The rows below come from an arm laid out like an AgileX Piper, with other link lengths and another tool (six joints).
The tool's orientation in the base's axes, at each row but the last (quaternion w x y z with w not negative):
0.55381, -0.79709, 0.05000, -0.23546
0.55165, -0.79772, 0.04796, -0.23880
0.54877, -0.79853, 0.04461, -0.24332
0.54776, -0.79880, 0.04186, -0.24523
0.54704, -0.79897, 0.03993, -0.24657
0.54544, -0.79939, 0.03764, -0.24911
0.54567, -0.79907, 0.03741, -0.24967
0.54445, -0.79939, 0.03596, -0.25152
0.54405, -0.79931, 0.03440, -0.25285
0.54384, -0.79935, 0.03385, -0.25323
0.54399, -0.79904, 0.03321, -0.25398
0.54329, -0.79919, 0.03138, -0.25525
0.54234, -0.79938, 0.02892, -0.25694
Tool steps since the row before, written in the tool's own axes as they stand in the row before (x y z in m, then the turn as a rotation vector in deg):
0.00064, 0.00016, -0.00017, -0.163, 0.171, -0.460
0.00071, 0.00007, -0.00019, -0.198, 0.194, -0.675
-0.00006, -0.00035, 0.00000, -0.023, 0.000, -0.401
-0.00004, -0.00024, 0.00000, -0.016, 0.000, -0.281
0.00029, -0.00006, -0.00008, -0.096, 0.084, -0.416
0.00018, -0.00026, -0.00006, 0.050, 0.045, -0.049
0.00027, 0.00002, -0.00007, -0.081, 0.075, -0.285
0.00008, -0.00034, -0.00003, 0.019, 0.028, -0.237
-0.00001, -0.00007, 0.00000, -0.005, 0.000, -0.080
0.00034, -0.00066, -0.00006, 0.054, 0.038, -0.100
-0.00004, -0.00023, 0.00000, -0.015, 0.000, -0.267
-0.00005, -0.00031, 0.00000, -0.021, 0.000, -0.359
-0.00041, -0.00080, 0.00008, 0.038, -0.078, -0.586
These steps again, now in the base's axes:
0.00052, -0.00043, 0.00011, -0.311, -0.405, -0.080
0.00056, -0.00043, 0.00022, -0.431, -0.586, -0.053
-0.00012, 0.00016, 0.00029, -0.196, -0.335, 0.104
-0.00008, 0.00011, 0.00020, -0.137, -0.235, 0.073
0.00021, -0.00014, 0.00018, -0.249, -0.357, 0.008
0.00008, -0.00001, 0.00031, 0.032, -0.077, -0.008
0.00021, -0.00016, 0.00010, -0.180, -0.246, -0.016
-0.00002, 0.00009, 0.00034, -0.082, -0.220, 0.049
-0.00002, 0.00003, 0.00006, -0.040, -0.067, 0.021
0.00012, 0.00010, 0.00073, 0.011, -0.118, 0.014
-0.00009, 0.00011, 0.00019, -0.131, -0.223, 0.069
-0.00011, 0.00014, 0.00026, -0.177, -0.299, 0.092
-0.00051, 0.00053, 0.00053, -0.244, -0.480, 0.247

